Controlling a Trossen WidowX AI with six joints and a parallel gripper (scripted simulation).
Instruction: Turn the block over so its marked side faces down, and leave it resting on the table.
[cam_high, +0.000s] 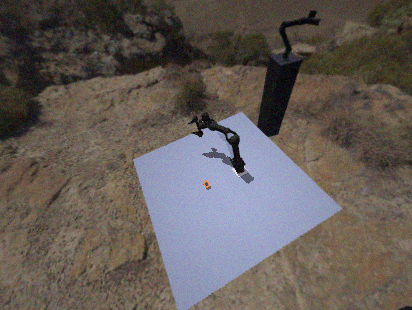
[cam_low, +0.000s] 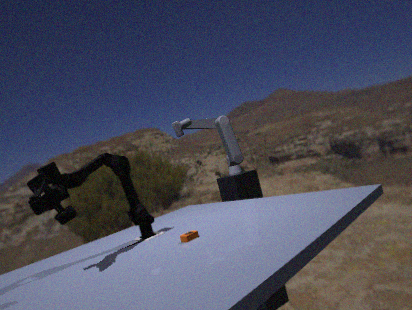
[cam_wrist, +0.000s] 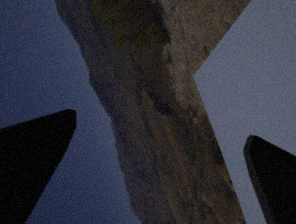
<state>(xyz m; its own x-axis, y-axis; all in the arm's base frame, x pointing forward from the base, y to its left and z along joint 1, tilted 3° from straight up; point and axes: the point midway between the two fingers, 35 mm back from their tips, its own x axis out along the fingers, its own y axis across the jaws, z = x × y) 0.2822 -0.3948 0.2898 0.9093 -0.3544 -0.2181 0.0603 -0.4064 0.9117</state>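
The block lies 460 mm to the left of my gripper tip and 240 mm below it.
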